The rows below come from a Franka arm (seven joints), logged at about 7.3 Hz.
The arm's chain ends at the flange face. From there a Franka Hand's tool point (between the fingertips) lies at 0.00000 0.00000 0.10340 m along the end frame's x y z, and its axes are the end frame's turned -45 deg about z.
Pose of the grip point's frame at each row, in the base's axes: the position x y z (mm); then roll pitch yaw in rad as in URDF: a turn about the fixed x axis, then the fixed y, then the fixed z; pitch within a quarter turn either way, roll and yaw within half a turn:
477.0, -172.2, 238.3, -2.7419, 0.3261, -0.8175
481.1, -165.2, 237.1, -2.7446, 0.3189, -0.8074
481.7, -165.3, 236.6, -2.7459, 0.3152, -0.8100
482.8, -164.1, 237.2, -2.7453, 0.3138, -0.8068
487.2, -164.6, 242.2, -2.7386, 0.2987, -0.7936
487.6, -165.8, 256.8, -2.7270, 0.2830, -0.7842
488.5, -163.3, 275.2, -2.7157, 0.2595, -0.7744
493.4, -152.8, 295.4, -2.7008, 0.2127, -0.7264
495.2, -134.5, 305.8, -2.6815, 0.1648, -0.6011
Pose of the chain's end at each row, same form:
468.5, -222.0, 328.5, -3.1025, 0.5089, -1.6593
472.9, -214.4, 327.7, -3.0983, 0.5021, -1.6464
473.2, -214.2, 327.3, -3.0961, 0.4988, -1.6475
474.3, -213.0, 327.9, -3.0945, 0.4982, -1.6437
477.9, -213.0, 333.1, -3.0769, 0.4928, -1.6242
476.9, -214.0, 347.7, -3.0553, 0.4904, -1.6079
475.9, -210.7, 366.2, -3.0274, 0.4823, -1.5881
478.9, -198.9, 386.8, -2.9783, 0.4602, -1.5213
481.8, -181.0, 397.2, -2.9258, 0.4398, -1.3768

